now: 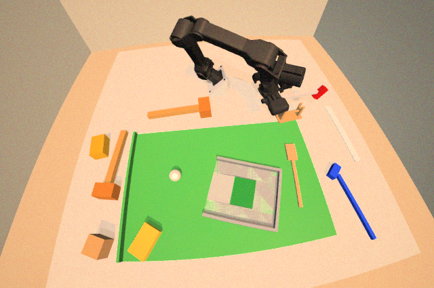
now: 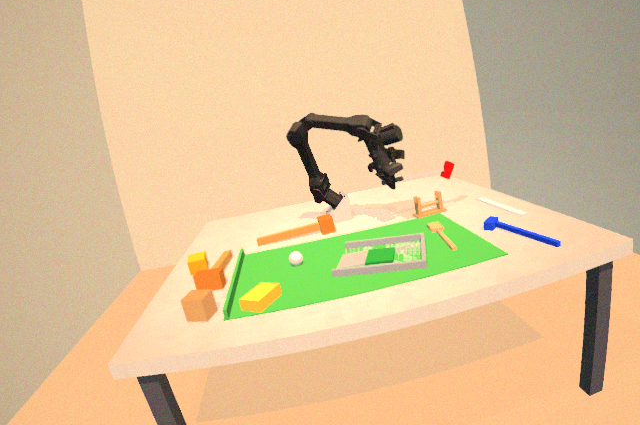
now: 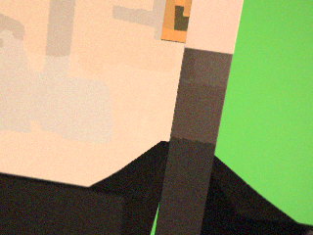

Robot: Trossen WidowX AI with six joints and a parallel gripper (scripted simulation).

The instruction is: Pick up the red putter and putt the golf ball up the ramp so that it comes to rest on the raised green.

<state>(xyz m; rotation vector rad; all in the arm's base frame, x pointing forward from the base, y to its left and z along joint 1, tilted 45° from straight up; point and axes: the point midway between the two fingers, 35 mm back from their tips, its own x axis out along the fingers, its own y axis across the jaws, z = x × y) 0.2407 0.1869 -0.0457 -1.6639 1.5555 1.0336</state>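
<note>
Right now the red putter is 11 cm to the left of my gripper tip, 3 cm above it and 2 cm behind it. Also, from my gripper tip: wooden rack (13 cm to the left, 9 cm below, 2 cm behind); then white strip (37 cm to the left, 13 cm below, 9 cm ahead); then white golf ball (38 cm to the right, 20 cm ahead, 10 cm below).
</note>
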